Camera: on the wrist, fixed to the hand. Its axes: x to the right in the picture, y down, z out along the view.
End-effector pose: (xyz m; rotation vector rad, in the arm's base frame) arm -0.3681 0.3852 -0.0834 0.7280 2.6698 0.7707
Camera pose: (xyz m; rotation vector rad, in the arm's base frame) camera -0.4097 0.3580 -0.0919 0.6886 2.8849 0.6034
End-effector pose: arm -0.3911 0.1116 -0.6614 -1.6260 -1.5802 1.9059
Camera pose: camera -0.4022 0.1554 -0.6391 -1.6013 -1.3479 1.8229
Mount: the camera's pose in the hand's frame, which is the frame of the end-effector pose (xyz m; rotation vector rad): 0.0213 -0.0409 -0.0203 0.1718 0.1289 -0.0368
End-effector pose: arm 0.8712 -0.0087 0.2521 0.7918 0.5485 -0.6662
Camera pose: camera 0.8521 -0.0212 0.2072 0.9927 0.6299 -0.7060
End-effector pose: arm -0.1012 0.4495 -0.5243 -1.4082 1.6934 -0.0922
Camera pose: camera -0.0828 0.4085 -0.5015 -1.3285 1.7203 -0.3477
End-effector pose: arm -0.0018 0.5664 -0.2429 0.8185 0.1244 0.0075
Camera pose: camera 0.0153 0.5544 -0.2887 0.9873 0.2645 0.0151
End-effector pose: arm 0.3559 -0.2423 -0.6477 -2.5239 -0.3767 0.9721
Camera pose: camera 0.3810 -0.2036 -0.6273 -2.3995 -0.2870 0.7877
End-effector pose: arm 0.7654 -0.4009 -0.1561 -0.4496 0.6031 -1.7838
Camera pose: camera 0.7164 -0.4086 -0.1474 -0.2307 0.5279 -1.8921
